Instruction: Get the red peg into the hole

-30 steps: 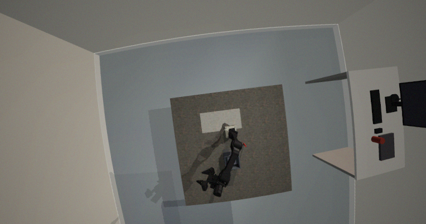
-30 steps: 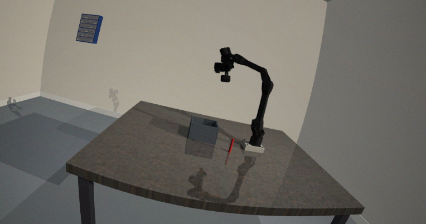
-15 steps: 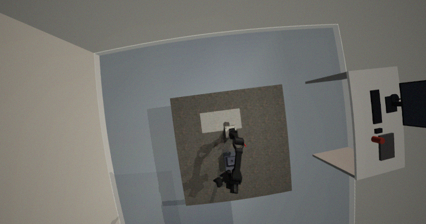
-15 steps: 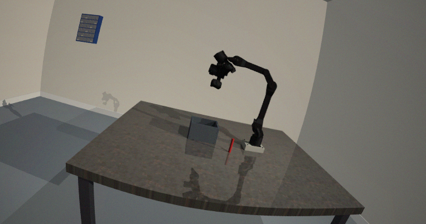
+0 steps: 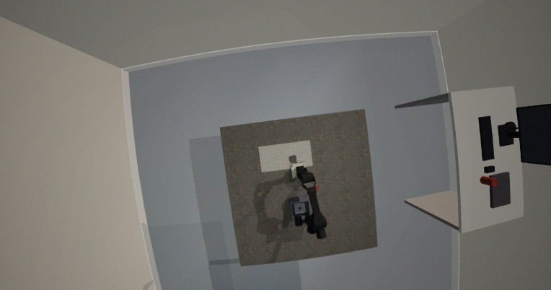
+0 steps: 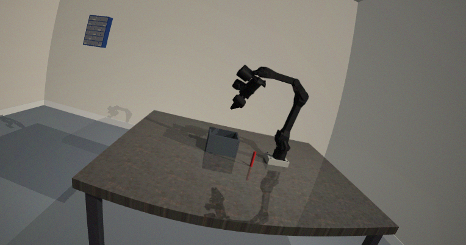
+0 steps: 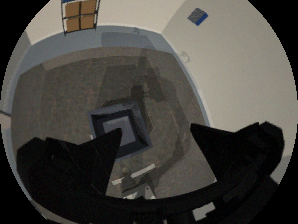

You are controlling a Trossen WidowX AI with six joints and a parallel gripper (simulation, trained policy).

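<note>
Now: gripper tip 130 mm past the red peg, 200 mm to the right of it and 210 mm above it. From my gripper tip the other things lie so: grey box (20 mm ahead, 30 mm to the left, 230 mm below).
</note>
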